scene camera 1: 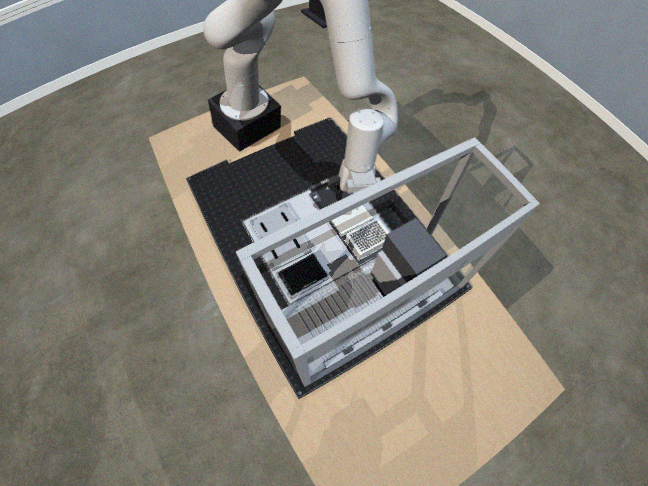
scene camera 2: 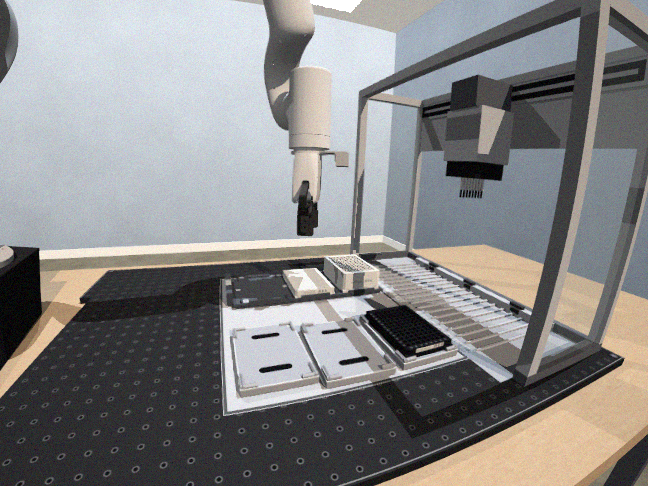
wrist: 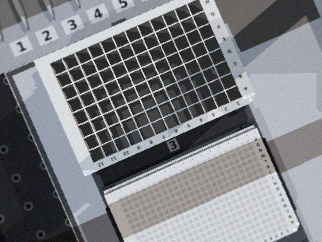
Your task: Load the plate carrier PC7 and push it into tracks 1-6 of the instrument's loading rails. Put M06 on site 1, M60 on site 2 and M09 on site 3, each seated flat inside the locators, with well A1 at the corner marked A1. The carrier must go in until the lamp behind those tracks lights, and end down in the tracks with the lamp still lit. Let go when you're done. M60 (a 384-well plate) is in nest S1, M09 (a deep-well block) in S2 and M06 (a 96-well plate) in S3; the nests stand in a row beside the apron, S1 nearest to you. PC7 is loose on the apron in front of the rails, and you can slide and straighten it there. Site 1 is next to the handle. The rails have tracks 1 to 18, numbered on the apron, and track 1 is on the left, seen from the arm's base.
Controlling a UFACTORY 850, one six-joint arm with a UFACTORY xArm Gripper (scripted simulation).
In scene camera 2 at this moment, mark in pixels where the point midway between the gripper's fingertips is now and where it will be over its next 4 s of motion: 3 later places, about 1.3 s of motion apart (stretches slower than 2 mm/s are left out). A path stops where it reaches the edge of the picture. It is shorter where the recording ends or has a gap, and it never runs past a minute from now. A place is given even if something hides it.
My gripper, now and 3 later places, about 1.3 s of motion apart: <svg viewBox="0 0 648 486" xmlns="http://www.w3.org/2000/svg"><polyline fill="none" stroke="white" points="308,231 360,246 414,264 409,299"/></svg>
